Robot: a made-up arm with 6 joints. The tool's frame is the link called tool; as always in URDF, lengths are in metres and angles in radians. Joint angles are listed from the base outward. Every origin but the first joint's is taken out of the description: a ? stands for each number. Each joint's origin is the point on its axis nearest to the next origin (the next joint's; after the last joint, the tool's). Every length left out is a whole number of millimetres.
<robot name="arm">
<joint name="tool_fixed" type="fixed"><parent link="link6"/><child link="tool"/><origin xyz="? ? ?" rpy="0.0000 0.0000 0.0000"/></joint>
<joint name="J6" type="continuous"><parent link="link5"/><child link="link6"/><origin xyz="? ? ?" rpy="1.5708 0.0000 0.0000"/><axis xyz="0 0 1"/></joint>
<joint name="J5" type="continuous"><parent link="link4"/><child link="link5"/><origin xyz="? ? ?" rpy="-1.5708 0.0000 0.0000"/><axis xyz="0 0 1"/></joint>
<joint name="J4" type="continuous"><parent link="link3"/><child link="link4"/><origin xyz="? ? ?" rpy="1.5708 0.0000 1.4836"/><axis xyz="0 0 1"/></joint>
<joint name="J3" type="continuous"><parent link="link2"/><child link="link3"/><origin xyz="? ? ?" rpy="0.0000 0.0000 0.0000"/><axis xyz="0 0 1"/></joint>
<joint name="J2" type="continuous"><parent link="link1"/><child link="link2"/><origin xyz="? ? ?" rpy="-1.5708 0.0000 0.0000"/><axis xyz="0 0 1"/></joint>
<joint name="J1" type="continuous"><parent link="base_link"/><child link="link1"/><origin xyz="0.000 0.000 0.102" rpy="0.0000 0.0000 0.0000"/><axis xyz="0 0 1"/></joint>
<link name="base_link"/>
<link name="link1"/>
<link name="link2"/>
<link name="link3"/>
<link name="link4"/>
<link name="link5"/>
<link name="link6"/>
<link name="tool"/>
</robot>
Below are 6 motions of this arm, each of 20 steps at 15 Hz.
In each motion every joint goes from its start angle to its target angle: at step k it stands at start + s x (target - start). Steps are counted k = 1, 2, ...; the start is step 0. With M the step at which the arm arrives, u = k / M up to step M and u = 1 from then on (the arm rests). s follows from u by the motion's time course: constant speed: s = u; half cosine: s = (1 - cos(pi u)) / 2; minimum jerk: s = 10 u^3 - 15 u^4 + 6 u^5.
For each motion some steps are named. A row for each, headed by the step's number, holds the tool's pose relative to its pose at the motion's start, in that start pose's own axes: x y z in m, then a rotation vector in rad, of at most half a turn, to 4 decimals.
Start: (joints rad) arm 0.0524 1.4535 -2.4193 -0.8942 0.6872 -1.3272
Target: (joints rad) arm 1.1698 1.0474 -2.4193 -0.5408 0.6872 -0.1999
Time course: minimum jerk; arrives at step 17
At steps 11, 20:
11: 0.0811 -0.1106 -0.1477 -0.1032 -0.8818 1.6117
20: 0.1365 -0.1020 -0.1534 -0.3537 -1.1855 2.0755

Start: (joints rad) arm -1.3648 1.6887 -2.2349 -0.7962 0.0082 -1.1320
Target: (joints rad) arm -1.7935 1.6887 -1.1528 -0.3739 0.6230 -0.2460
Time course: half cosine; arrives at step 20
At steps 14, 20:
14: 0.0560 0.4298 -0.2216 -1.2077 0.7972 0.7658
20: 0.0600 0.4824 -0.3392 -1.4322 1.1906 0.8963

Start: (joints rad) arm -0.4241 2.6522 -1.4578 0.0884 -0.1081 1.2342
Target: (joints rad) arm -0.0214 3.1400 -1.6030 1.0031 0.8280 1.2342
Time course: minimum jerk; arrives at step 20
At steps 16, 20:
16: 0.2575 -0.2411 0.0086 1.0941 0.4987 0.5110
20: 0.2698 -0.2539 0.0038 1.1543 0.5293 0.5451

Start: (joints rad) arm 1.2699 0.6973 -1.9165 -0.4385 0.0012 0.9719
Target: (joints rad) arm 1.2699 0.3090 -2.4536 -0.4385 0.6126 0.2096
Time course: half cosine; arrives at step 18
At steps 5, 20:
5: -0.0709 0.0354 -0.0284 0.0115 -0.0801 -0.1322
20: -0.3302 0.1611 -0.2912 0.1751 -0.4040 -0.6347

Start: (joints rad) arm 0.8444 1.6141 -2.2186 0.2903 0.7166 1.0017
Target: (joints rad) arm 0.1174 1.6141 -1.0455 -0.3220 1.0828 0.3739
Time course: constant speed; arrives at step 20
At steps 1, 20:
1: -0.0109 -0.0310 0.0117 0.0932 -0.0195 -0.0421
20: -0.0849 -0.5842 -0.2120 1.6990 0.5265 -0.2183

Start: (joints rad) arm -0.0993 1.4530 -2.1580 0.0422 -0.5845 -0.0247
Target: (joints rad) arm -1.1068 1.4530 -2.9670 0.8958 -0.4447 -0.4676
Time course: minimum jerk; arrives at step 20
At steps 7, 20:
7: -0.0916 -0.0551 0.0252 0.1239 -0.1667 -0.1557
20: -0.3470 0.0475 0.0047 0.0901 -0.6631 -0.5624

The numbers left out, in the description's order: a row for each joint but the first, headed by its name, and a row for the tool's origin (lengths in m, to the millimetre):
tool: 0.000 0.000 0.000
J6: 0.000 -0.119 0.000
J5: 0.000 0.000 0.000
J4: 0.368 -0.065 0.000
J3: -0.291 -0.040 0.000
J2: 0.000 0.000 0.000

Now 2 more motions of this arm.
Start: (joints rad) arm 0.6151 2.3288 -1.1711 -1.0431 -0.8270 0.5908
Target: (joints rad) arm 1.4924 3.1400 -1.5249 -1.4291 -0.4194 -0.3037
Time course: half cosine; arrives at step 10
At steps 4, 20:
4: 0.1137 0.1346 0.0924 -0.3464 0.2693 -0.4673
20: 0.3854 0.3461 0.0734 -1.1746 0.4553 -1.4918

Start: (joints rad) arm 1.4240 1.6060 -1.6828 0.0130 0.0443 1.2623
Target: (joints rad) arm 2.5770 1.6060 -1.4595 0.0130 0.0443 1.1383
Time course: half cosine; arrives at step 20
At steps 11, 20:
11: 0.3340 0.0498 -0.1124 -0.0992 0.6703 -0.0321
20: 0.4949 0.0763 -0.3209 -0.2189 1.1519 -0.1001

